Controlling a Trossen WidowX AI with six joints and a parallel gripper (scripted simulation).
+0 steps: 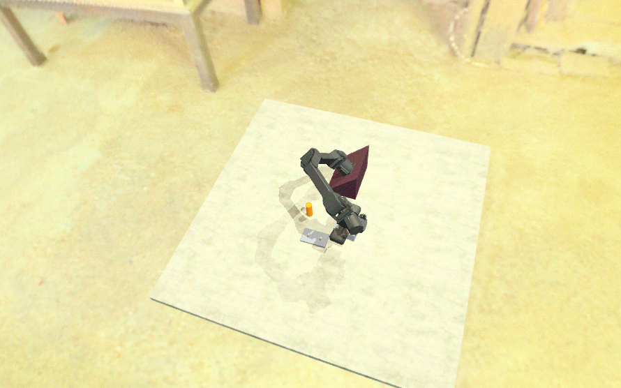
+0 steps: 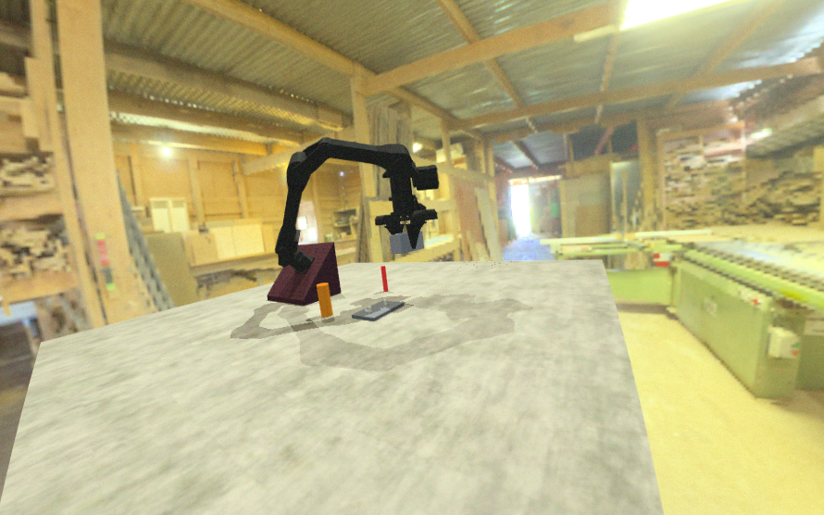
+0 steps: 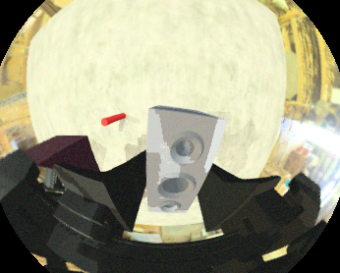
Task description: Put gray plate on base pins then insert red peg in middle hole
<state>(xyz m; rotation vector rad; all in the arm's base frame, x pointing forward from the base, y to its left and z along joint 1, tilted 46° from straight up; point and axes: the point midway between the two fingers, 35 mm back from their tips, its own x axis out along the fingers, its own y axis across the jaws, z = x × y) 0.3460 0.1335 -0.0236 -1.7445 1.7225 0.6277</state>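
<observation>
My gripper tip is now 150 mm to the left of the gray base and 130 mm above it. Also, from my gripper tip: red peg 120 mm behind, 20 mm to the left, 90 mm below; then gray plate 30 mm above; then orange cylinder 110 mm behind, 220 mm to the right, 90 mm below.
</observation>
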